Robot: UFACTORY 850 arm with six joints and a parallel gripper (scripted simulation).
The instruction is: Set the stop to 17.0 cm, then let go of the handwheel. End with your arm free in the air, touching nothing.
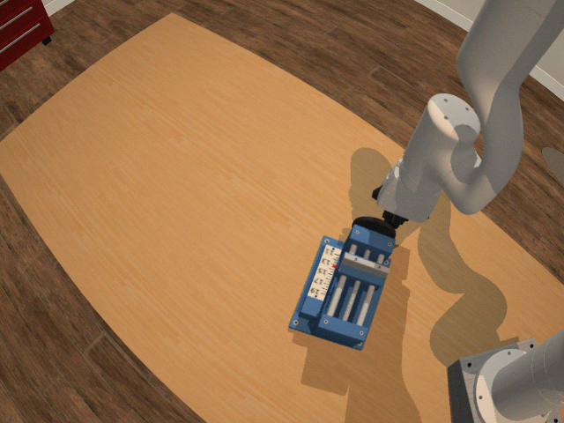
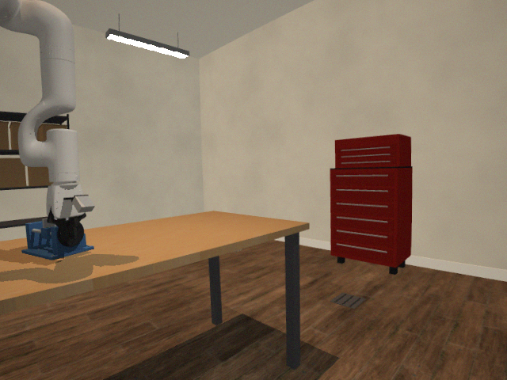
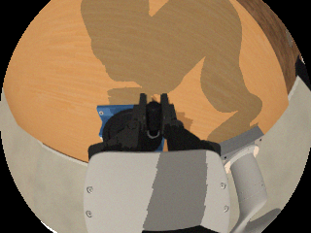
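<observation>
Now: the black handwheel 20 mm to the left of my hand. From my hand the other things lie so: grey stop bar: 130 mm to the left, 20 mm behind, 10 mm above.
</observation>
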